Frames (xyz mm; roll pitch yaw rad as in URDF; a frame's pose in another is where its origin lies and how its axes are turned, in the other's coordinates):
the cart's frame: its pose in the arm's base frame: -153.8 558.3 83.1 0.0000 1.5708 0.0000
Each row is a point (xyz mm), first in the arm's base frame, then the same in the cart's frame.
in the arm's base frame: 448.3 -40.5 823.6
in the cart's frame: -740.5 -598.8 602.1
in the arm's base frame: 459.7 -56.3 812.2
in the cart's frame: -729.1 -614.6 613.5
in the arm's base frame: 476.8 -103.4 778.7
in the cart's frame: -695.6 -661.7 630.6
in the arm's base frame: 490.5 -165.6 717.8
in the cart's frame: -634.7 -723.9 644.3
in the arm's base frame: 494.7 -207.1 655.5
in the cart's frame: -572.4 -765.4 648.5
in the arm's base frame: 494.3 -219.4 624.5
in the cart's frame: -541.4 -777.7 648.1
